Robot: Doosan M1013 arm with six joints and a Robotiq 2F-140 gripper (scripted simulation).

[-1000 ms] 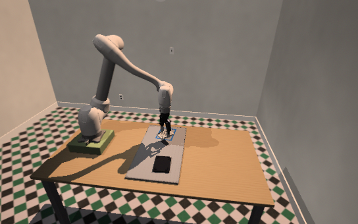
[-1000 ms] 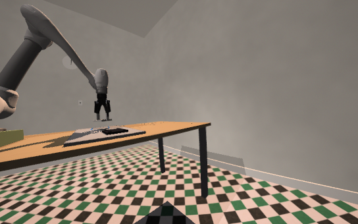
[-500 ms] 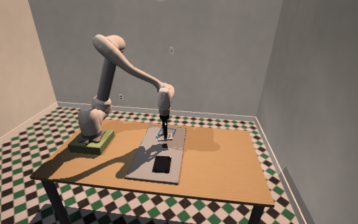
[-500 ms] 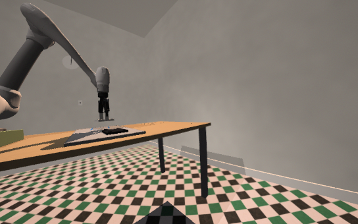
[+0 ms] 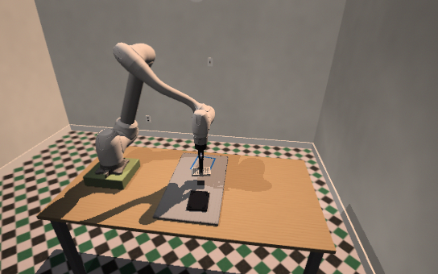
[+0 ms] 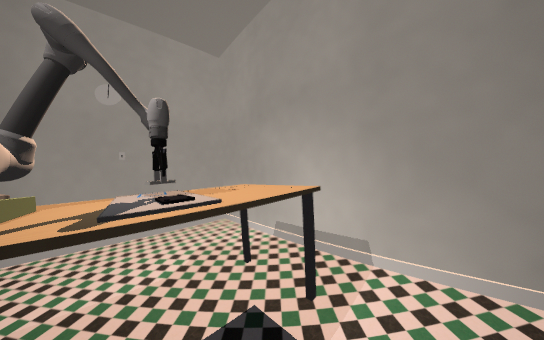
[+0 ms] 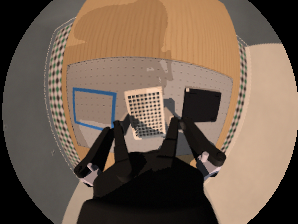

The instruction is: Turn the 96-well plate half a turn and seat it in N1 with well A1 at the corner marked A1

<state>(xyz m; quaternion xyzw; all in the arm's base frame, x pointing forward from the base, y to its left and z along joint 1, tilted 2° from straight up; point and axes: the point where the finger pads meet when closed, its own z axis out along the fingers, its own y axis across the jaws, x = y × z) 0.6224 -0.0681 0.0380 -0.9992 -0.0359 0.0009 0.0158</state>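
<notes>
Right now the black plate nest N1 is 200 mm to the right of my hand, 90 mm below it and 10 mm behind it. Round my hand: white 96-well plate (20 mm below).
</notes>
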